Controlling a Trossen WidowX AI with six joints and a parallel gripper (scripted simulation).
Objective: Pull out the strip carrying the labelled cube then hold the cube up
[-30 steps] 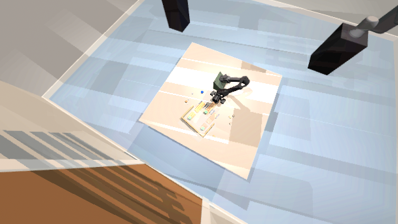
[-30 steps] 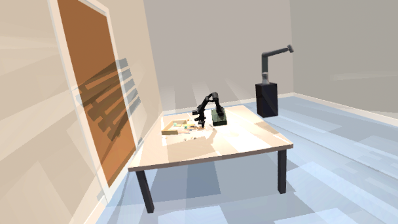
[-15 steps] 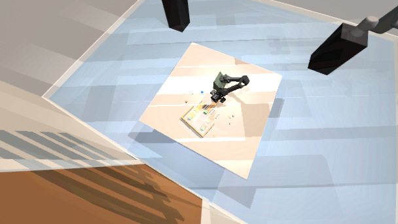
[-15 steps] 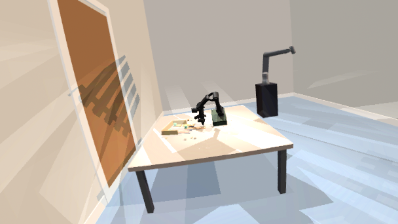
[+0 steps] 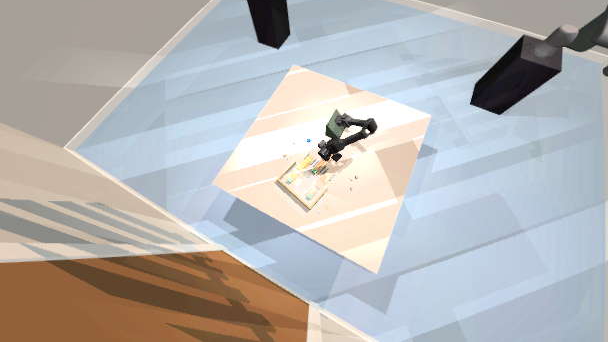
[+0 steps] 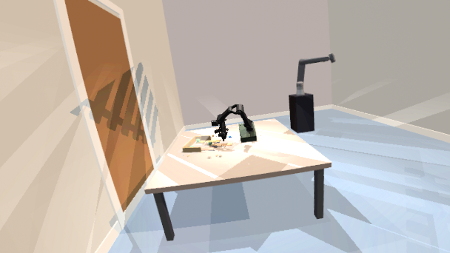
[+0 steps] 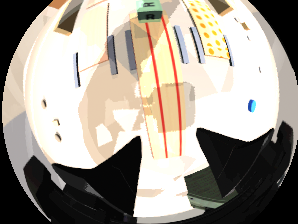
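Now: gripper tip 50 mm short of the long tan strip, 50 mm above it and 20 mm to the left of it. Round my gripper tip: blue piece 200 mm to the right, 60 mm behind, 40 mm below; yellow dotted strip 140 mm to the right, 120 mm ahead, 50 mm below.
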